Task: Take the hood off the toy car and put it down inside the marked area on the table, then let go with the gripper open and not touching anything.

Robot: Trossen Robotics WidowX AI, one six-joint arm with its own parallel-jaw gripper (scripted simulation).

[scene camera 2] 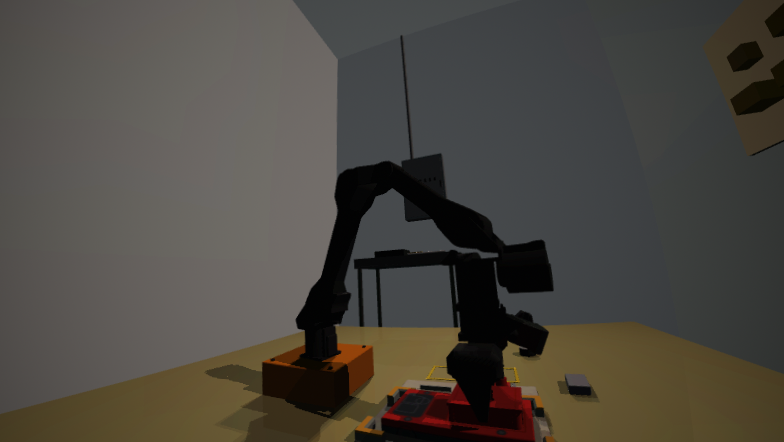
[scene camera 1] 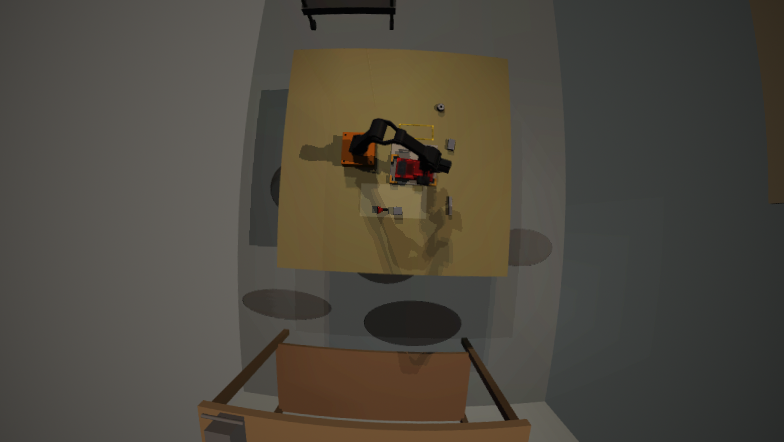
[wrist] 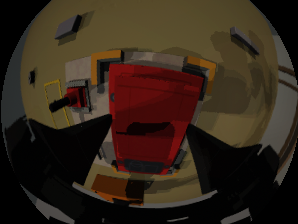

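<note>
A hood (wrist: 151, 115) is visible. My gripper (scene camera 2: 486, 405), (wrist: 150, 123) is open and holds nothing.
</note>
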